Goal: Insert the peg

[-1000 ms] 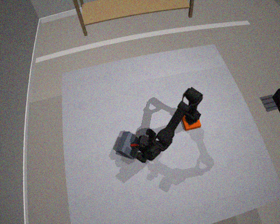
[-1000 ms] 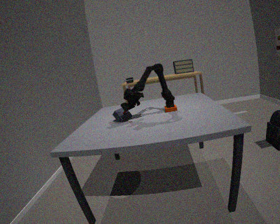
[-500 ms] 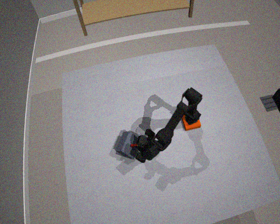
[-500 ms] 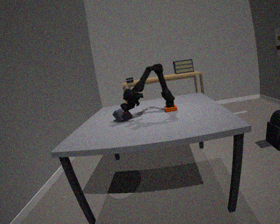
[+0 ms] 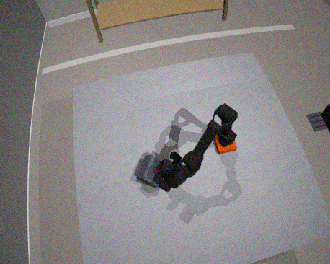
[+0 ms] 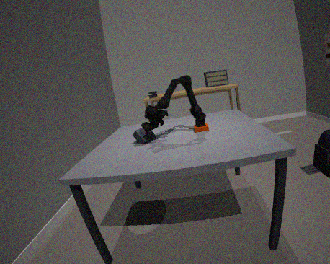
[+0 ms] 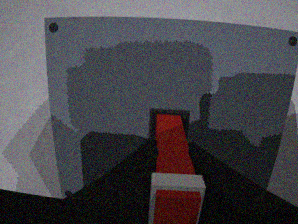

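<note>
The grey sloped panel is 30 mm to the right of my gripper tip, 30 mm below it and 30 mm ahead of it. From my gripper tip the other things lie so: square peg (10 mm to the left, 10 mm behind, 10 mm above).
</note>
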